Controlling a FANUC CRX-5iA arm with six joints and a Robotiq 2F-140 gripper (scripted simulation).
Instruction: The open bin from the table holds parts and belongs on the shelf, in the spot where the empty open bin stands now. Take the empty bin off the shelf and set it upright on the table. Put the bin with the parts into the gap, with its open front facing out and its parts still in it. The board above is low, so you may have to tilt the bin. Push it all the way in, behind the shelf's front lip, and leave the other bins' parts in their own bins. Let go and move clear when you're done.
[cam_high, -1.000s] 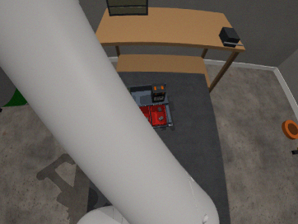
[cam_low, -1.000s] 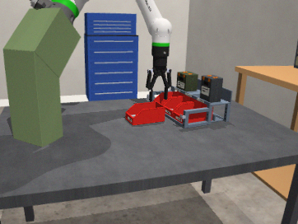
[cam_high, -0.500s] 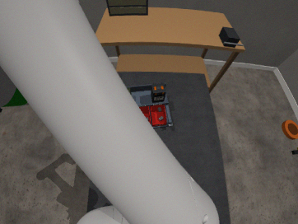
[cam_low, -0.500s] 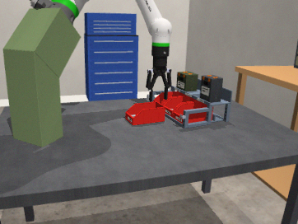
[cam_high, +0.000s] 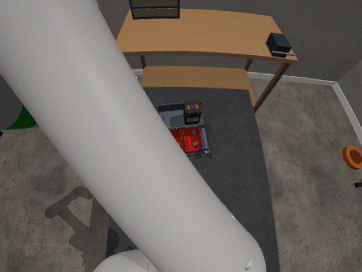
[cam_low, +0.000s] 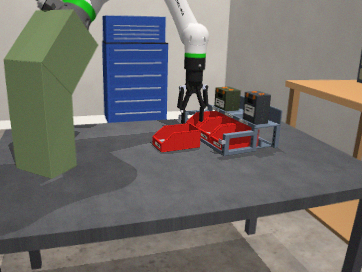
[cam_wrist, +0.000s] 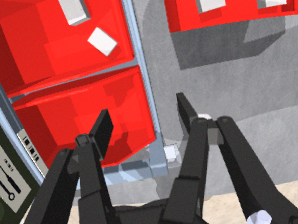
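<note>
My hand is 130 mm to the left of the part, 90 mm past it and 60 mm above it. From my hand the other things lie so: grey shelf (130 mm ahead, 90 mm to the right, 10 mm below); dark box (210 mm ahead, 200 mm to the right, 90 mm above).
</note>
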